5 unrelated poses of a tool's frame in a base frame.
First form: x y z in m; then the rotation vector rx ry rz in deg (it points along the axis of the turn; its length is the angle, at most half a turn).
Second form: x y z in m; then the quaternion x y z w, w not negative. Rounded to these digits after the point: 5 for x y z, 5 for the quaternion.
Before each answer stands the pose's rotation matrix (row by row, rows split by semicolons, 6 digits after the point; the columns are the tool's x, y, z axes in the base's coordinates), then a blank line. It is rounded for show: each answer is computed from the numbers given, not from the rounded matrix.
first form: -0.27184, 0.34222, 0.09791, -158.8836, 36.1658, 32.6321
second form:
0.830647 -0.457009 -0.318069; -0.363218 -0.877712 0.312561; -0.422016 -0.144099 -0.895063

-0.27184, 0.34222, 0.09791, -0.94913, 0.21605, 0.19494, 0.12028
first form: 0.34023, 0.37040, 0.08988, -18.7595, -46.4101, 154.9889
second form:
-0.929706 -0.216064 -0.298266; 0.344433 -0.796861 -0.496365; -0.130430 -0.564207 0.815266

0.34023, 0.37040, 0.08988, -0.11390, -0.28177, 0.94099, 0.14891
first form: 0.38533, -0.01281, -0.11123, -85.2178, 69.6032, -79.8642
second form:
-0.043575 -0.143192 0.988735; -0.959891 -0.268366 -0.081169; 0.276966 -0.952615 -0.125755

0.38533, -0.01281, -0.11123, -0.58106, 0.47460, -0.54456, 0.37493
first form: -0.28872, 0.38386, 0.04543, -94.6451, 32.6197, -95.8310
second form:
0.066274 0.176149 0.982130; -0.738755 -0.652966 0.166963; 0.670708 -0.736619 0.086856

-0.28872, 0.38386, 0.04543, -0.63882, 0.22017, -0.64683, 0.35361
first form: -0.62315, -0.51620, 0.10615, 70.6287, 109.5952, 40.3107
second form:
-0.262996 0.513514 0.816784; 0.920376 0.387458 0.052756; -0.289379 0.765624 -0.574526

-0.62315, -0.51620, 0.10615, 0.48064, 0.74582, 0.27432, 0.37079
